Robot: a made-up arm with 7 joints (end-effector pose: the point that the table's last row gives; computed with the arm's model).
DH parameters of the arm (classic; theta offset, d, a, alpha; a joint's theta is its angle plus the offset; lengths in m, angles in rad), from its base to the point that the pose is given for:
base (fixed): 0 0.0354 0 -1.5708
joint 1: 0.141 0 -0.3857 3.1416
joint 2: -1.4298 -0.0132 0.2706 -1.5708
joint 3: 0 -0.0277 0.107 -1.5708
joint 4: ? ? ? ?
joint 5: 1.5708 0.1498 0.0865 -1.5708
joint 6: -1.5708 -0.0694 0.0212 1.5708
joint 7: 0 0.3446 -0.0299 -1.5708
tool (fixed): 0 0.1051 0 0
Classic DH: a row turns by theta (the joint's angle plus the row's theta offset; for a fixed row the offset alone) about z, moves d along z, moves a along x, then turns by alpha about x.
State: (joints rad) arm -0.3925 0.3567 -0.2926 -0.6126 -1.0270 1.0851 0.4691
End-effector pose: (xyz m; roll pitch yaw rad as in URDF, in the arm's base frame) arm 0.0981 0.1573 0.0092 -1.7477 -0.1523 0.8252
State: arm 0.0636 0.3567 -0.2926 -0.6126 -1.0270 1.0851 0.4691
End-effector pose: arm 0.0766 0.1573 -0.0313 -1.4137 0.1599 0.8265
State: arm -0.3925 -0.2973 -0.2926 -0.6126 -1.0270 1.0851 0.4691
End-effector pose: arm 0.0433 0.1573 -0.2922 -1.2622 0.2917 0.8605
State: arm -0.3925 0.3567 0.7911 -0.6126 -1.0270 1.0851 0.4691
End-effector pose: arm 0.0116 0.0803 0.1023 -1.3654 -0.8575 1.4045
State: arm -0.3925 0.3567 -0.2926 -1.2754 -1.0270 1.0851 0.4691
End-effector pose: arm -0.1824 0.2229 0.0455 -2.3714 -0.4021 1.1476
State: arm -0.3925 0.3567 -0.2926 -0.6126 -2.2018 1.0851 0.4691
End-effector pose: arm 0.1414 0.2811 -0.0223 -2.0453 -0.2595 -0.2512
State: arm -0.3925 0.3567 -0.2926 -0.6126 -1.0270 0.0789 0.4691
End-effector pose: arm -0.0989 0.0655 -0.2472 -2.5451 -0.9209 1.3769
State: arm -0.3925 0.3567 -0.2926 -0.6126 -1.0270 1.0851 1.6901
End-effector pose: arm 0.1136 0.0331 0.0141 -1.7756 0.1116 2.0212
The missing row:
joint 4: 0 0.1913 0.2293 1.5708
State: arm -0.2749 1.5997 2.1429 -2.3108 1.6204 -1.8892 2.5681
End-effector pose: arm -0.5552 0.0099 0.0364 -2.8221 0.6663 0.8450
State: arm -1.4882 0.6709 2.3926 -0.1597 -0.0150 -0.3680 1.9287
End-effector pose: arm -0.1300 0.3481 -0.3781 -3.1039 0.0912 -0.7731
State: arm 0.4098 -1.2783 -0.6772 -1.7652 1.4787 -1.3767 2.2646
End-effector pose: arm -1.0453 0.1251 0.1292 0.3839 -0.6757 -1.1483
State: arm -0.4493 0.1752 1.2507 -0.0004 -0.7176 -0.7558 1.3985
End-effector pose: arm -0.3261 0.3439 -0.4432 1.6005 -0.7932 -2.1100
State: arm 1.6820 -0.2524 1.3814 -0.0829 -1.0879 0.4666 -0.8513
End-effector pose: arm -0.1901 0.1651 0.1409 2.8483 0.3827 2.6333
